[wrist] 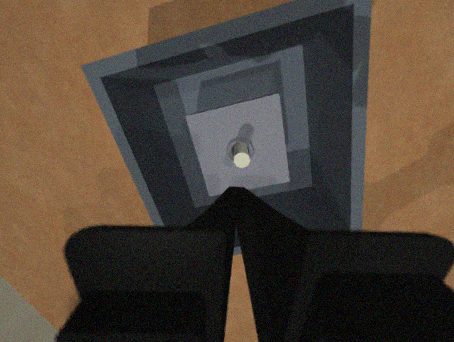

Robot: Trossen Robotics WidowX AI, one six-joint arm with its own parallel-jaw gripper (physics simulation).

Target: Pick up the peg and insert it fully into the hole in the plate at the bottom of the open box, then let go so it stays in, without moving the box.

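Frame: origin at the arm's base, x ahead, y left, z up, level; metres.
Seen in the pictures: gripper, fingertip midpoint: (235,194).
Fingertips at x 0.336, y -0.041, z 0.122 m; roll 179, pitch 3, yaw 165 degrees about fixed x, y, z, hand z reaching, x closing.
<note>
A point is followed by its place in that frame.
The cream peg (242,159) {z 0.066, x 0.330, y -0.042 m} stands in the hole of the light grey plate (210,170) {z 0.036, x 0.366, y -0.027 m}, its round top showing and part of its side visible above the plate. A ring around the hole shows at the peg's base. How deep the peg sits cannot be told exactly. The plate lies on the floor of the open dark blue-grey box (361,60) {z 0.076, x 0.241, y -0.097 m}. My gripper (235,194) {z 0.122, x 0.336, y -0.041 m} is shut and empty, its fingertips together above the box, and in this view just below the peg, apart from it.
The box's tall walls slope in around the plate, with the rim standing on all sides. An orange-brown table (45,150) {z -0.022, x 0.601, y -0.082 m} surrounds the box. A grey-green surface (20,315) shows at the lower left corner. My fingers hide the near part of the box.
</note>
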